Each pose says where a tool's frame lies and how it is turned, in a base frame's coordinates. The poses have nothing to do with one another.
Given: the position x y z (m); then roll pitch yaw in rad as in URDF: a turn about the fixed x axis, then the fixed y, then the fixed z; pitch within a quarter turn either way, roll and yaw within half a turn.
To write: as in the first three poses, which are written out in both.
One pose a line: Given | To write
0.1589, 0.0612, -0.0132, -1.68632, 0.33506, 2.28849 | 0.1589, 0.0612, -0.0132, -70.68, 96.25, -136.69
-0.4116, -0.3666, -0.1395, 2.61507, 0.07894, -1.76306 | -0.4116, -0.3666, -0.1395, 81.05, 149.53, 161.26
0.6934, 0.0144, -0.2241, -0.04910, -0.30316, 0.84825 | 0.6934, 0.0144, -0.2241, -171.08, 17.59, -140.75
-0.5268, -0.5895, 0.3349, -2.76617, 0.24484, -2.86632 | -0.5268, -0.5895, 0.3349, -55.73, 154.50, -42.63
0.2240, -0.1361, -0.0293, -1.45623, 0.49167, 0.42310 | 0.2240, -0.1361, -0.0293, -61.67, 84.22, 111.13
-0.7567, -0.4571, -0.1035, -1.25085, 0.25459, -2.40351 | -0.7567, -0.4571, -0.1035, -74.67, 72.28, -52.48
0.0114, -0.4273, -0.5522, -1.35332, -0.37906, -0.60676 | 0.0114, -0.4273, -0.5522, -112.19, 78.44, 59.91
